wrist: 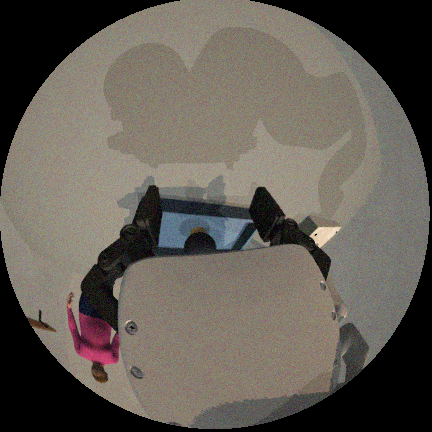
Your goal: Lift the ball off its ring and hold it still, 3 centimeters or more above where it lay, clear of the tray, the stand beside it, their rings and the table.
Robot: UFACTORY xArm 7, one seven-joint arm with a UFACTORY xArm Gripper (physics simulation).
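Places are measured from the arm's base along level axes (x ahead, y left, z up), in millimetres.
Where they show: gripper, fingertip midpoint: [208,197].
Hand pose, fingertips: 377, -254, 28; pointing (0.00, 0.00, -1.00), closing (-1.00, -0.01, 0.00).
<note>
After its pixels a point has its place, as x, y, z.
A black ball [199,242] @[379, -162, 12] sits in the blue tray [206,206] @[368, -201, -23], with a bit of its orange-brown ring [198,230] @[379, -160, -9] showing at its upper edge. The ball's lower part is hidden behind the gripper's grey housing. My gripper [208,197] @[377, -254, 28] is open, its two black fingers wide apart, one on the left and one on the right of the view. The ball is below the line between the fingertips in the view, nearer the housing, and neither finger touches it. The stand [326,235] @[-57, -90, -1], a pale block with small dark dots, is right of the right finger; its ring cannot be made out.
The grey-beige table [60,150] @[597, -309, -32] bears large shadows of the arm and gripper. The tray's dark walls lie between and below the fingers. A figure in a pink top [97,340] shows at the lower left, beside a small brown object [42,325] at the view's edge.
</note>
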